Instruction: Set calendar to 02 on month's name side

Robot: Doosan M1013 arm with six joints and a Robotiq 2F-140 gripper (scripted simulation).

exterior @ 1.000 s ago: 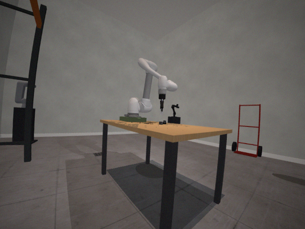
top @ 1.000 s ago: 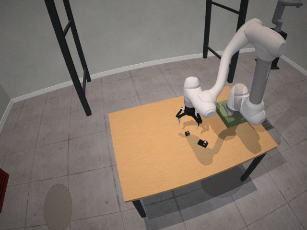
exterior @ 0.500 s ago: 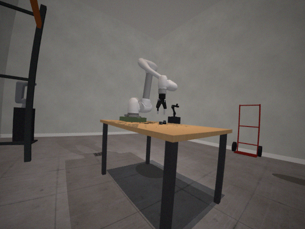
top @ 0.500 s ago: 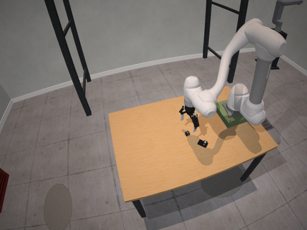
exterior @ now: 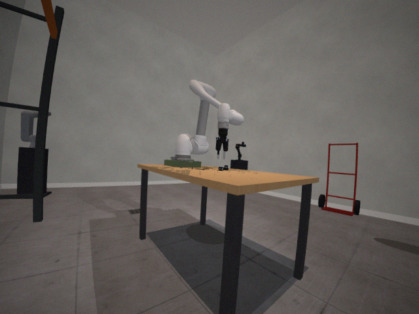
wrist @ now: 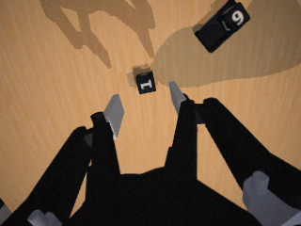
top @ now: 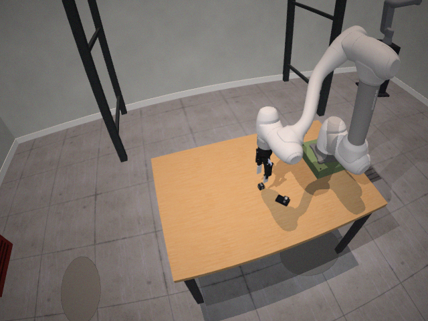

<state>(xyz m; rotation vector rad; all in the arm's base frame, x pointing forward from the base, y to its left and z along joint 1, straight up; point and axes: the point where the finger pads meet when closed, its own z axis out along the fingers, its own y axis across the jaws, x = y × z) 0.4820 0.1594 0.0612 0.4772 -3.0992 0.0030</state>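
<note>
Now: hand 11 cm above the black number cube.
</note>
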